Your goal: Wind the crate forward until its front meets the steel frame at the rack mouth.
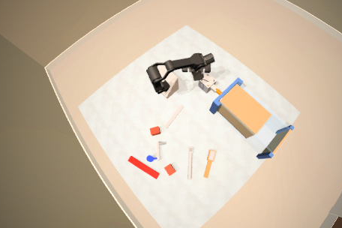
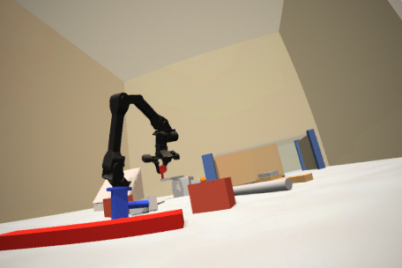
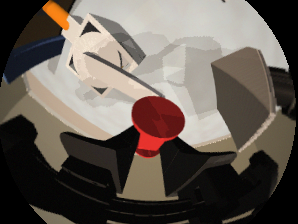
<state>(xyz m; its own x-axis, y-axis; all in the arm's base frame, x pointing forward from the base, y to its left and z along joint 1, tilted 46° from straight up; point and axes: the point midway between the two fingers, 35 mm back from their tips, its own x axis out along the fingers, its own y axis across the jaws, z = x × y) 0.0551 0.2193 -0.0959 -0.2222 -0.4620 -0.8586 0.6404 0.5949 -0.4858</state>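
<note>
Now: gripper tip 1 cm to the left of the red knob and 1 cm short of it. From my gripper tip the other things lie so: grey winch 10 cm below, 9 cm ahead, 2 cm to the left; then winch handle 5 cm ahead, 3 cm below, 1 cm to the left; then blue frame post 26 cm ahead, 5 cm to the left, 3 cm below.
</note>
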